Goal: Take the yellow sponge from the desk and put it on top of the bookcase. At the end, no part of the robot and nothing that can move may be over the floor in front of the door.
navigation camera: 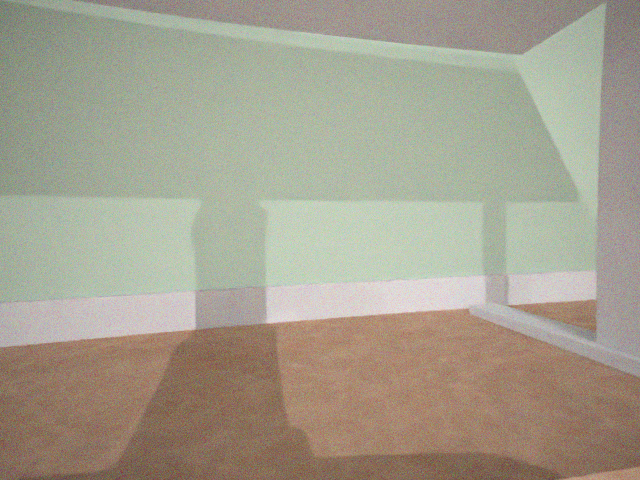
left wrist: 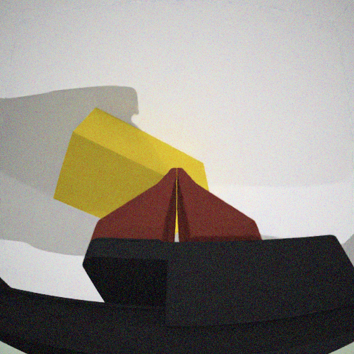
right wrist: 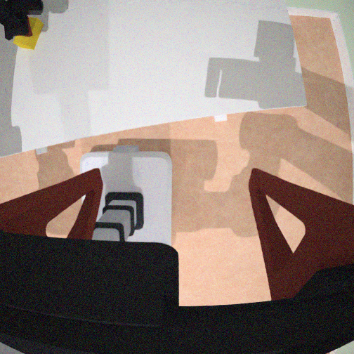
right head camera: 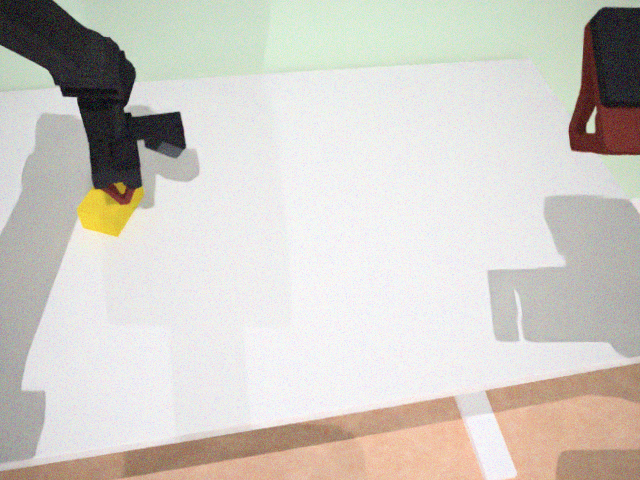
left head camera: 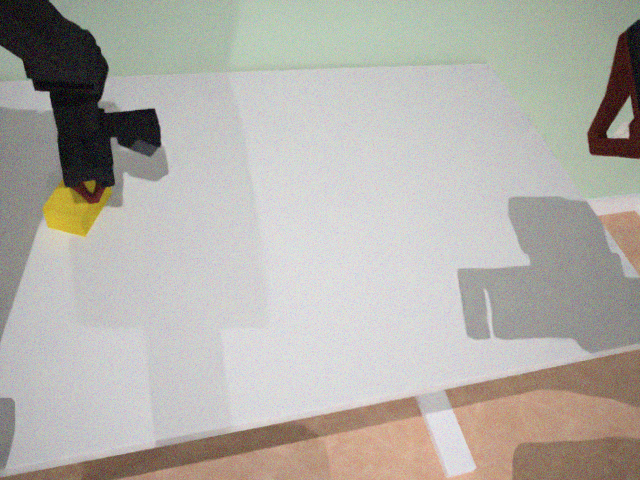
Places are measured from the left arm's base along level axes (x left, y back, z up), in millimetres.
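Where they show: left gripper, fingertip midpoint: (right head camera: 124, 203) (left head camera: 93, 202).
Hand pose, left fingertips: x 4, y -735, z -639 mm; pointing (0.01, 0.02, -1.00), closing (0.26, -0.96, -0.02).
After its pixels a point has its place.
The yellow sponge (left head camera: 72, 211) {y -719, x 34, z -645 mm} (right head camera: 105, 211) {y -721, x 33, z -645 mm} (left wrist: 115, 165) (right wrist: 31, 37) lies on the white desk (left head camera: 361, 232) {y -731, x -430, z -689 mm} (right head camera: 387, 232) {y -731, x -427, z -690 mm} (right wrist: 150, 65) at its left part. My left gripper (left head camera: 93, 200) {y -735, x 4, z -639 mm} (right head camera: 124, 201) {y -735, x 4, z -639 mm} (left wrist: 176, 176) is shut with its fingertips together and nothing between them. Its fingertips overlap the near part of the sponge in the left wrist view; whether they touch it I cannot tell. My right gripper (right wrist: 175, 176) is open and empty, to the right of the desk in the head views. The bookcase and the door do not show.
A green wall (left head camera: 361, 31) {y -1253, x -485, z -622 mm} (right head camera: 392, 31) {y -1253, x -479, z -626 mm} (navigation camera: 310, 129) {y -1206, x -237, z -929 mm} stands behind the desk. A white desk leg part (left head camera: 447, 439) (right head camera: 485, 439) shows beyond the desk's front edge. The robot's light base (right wrist: 157, 200) is below my right gripper. A pale bar (navigation camera: 558, 333) lies low at the right.
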